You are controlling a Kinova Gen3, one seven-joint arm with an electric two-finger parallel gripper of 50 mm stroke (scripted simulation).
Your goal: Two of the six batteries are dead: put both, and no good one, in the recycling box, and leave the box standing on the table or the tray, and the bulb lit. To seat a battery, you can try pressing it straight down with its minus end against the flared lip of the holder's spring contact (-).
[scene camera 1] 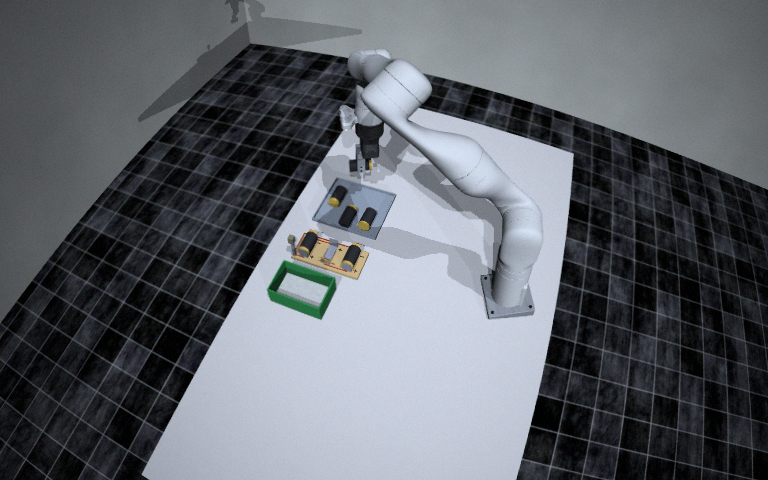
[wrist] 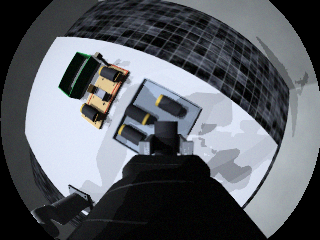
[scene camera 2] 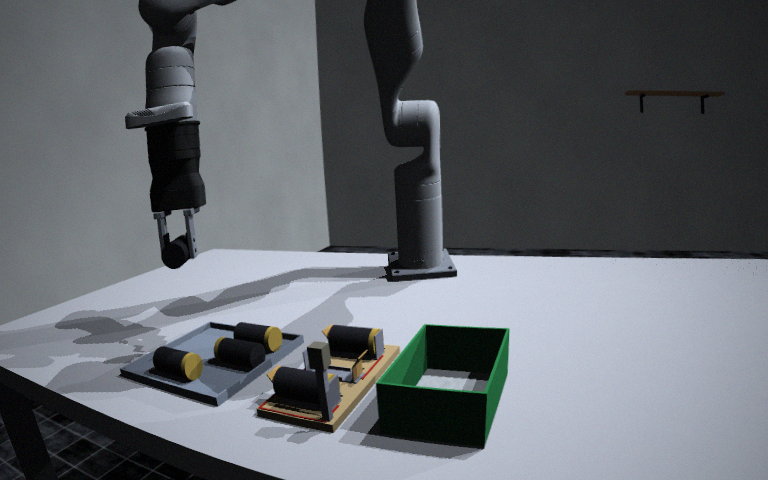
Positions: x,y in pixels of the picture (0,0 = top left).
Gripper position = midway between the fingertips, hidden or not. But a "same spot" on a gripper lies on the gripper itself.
My gripper shows in scene camera 1, in the wrist view (165,141) and in scene camera 2. A grey tray shows in scene camera 1, in the wrist view and in scene camera 2 (216,377). The same spot on the grey tray: (wrist: 146,95) is (scene camera 1: 329,216). One and the same spot on my gripper: (scene camera 2: 188,213) is (scene camera 1: 357,158).
